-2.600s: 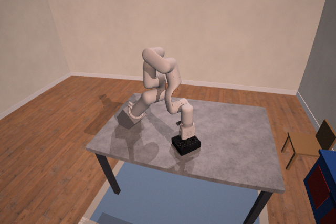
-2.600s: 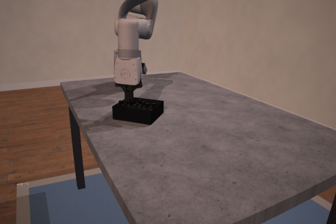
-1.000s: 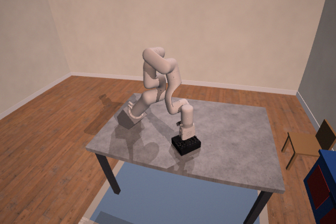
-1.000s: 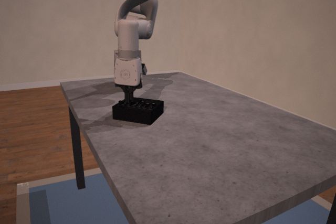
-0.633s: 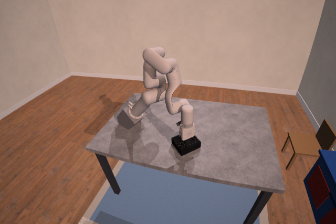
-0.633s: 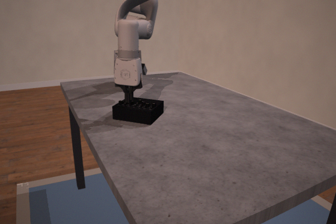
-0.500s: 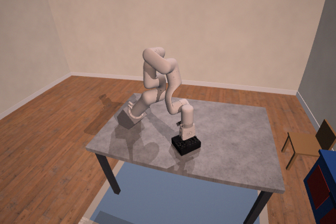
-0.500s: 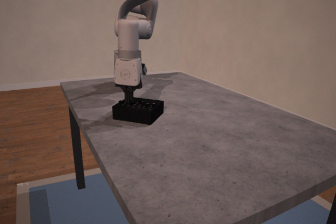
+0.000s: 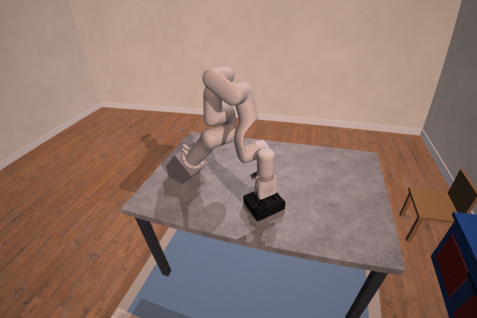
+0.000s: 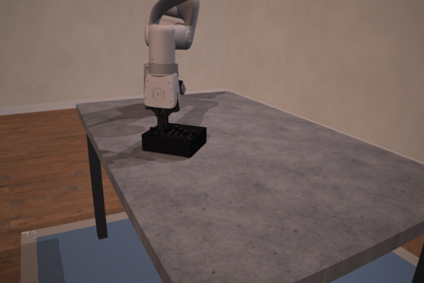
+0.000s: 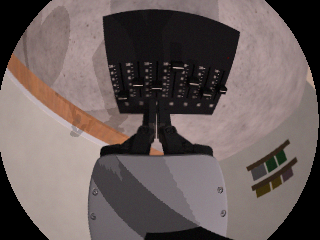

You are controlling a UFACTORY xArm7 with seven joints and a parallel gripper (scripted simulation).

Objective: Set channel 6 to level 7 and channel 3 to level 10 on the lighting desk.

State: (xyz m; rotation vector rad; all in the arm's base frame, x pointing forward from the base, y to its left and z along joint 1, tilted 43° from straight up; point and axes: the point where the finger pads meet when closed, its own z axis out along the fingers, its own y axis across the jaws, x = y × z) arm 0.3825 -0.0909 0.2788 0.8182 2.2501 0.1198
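Right now my hand is 3 cm short of the fader cap, 6 cm to the right of it and 3 cm above it.
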